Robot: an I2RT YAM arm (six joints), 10 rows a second.
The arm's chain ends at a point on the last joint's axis. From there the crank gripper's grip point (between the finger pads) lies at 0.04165 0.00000 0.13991 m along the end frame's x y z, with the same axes.
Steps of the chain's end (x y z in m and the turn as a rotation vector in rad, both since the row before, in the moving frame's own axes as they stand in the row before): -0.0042 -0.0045 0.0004 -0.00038 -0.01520 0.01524; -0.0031 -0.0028 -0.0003 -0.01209 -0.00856 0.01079; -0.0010 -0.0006 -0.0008 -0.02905 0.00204 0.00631; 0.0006 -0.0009 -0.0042 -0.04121 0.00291 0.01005; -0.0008 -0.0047 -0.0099 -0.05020 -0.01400 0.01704; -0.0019 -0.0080 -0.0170 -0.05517 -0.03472 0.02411; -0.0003 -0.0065 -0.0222 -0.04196 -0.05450 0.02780; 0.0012 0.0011 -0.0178 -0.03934 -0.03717 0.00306; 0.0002 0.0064 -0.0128 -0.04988 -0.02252 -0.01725; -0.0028 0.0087 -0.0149 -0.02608 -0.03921 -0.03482
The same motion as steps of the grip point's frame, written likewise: -0.0063 -0.0038 0.0010 -0.00038 -0.01520 0.01524; -0.0043 -0.0007 0.0000 -0.01209 -0.00856 0.01079; -0.0007 0.0037 -0.0009 -0.02905 0.00204 0.00631; 0.0010 0.0053 -0.0044 -0.04121 0.00291 0.01005; -0.0028 0.0030 -0.0095 -0.05020 -0.01400 0.01704; -0.0069 0.0007 -0.0159 -0.05517 -0.03472 0.02411; -0.0081 0.0005 -0.0203 -0.04196 -0.05450 0.02780; -0.0040 0.0068 -0.0165 -0.03934 -0.03717 0.00306; -0.0029 0.0127 -0.0121 -0.04988 -0.02252 -0.01725; -0.0083 0.0110 -0.0134 -0.02608 -0.03921 -0.03482
